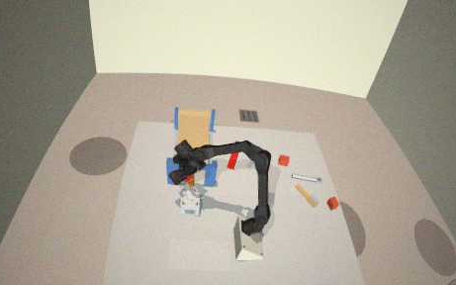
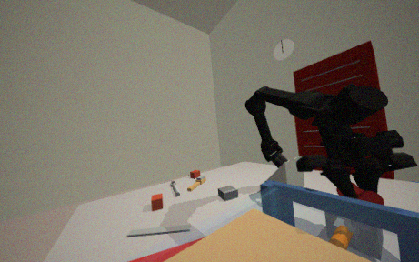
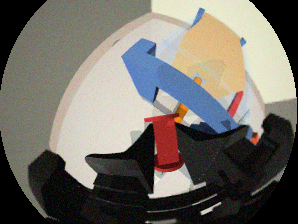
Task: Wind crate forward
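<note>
Now: the winch handle 5 cm behind my gripper tip, 2 cm to the right of it and 3 cm below it. Also, from my gripper tip: red knob: 1 cm behind, 1 cm to the right; blue frame: 5 cm ahead, 4 cm to the right, 3 cm below; grey winch: 12 cm behind, 5 cm to the right, 10 cm below.
</note>
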